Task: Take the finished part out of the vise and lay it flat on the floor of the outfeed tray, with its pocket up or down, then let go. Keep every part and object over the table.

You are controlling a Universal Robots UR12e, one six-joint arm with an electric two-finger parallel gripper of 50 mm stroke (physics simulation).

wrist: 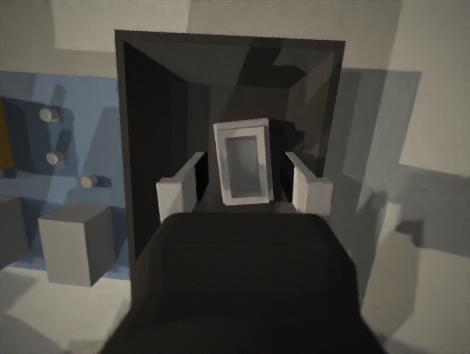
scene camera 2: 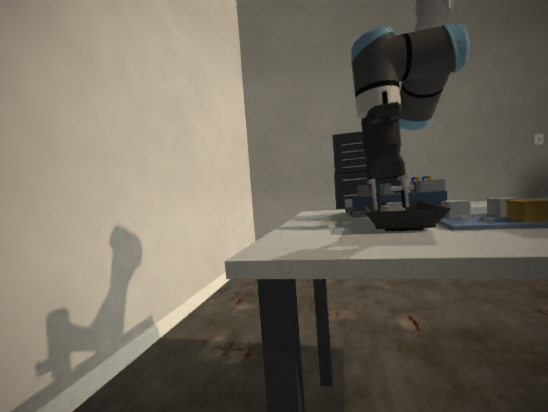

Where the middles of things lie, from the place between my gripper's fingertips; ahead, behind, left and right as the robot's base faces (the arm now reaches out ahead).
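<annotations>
As for the blue base (scene camera 2: 435, 198), my gripper is now 40 mm past it. My gripper is also 350 mm to the left of that base.
</annotations>
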